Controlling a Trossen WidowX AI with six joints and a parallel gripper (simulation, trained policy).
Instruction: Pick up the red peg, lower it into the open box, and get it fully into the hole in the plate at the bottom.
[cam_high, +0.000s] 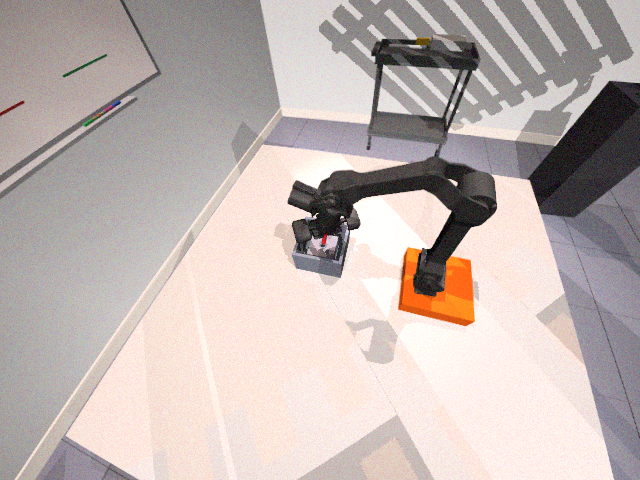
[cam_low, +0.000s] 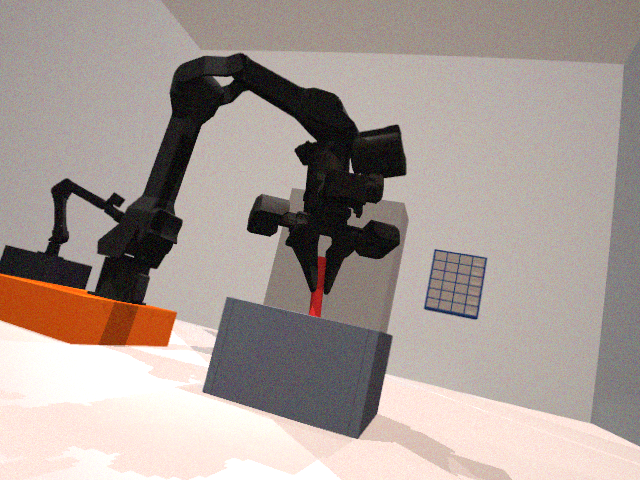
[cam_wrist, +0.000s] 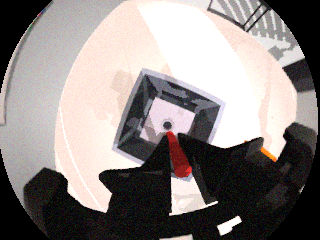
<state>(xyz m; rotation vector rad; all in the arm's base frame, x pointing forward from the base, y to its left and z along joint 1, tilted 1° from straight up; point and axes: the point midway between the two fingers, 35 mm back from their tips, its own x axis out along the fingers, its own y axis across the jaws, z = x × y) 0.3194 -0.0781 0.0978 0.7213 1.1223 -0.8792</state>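
The red peg is 1 cm behind my gripper tip and 1 cm to the left of it. Also, from my gripper tip: grey box (1 cm ahead, 1 cm to the right, 10 cm below).
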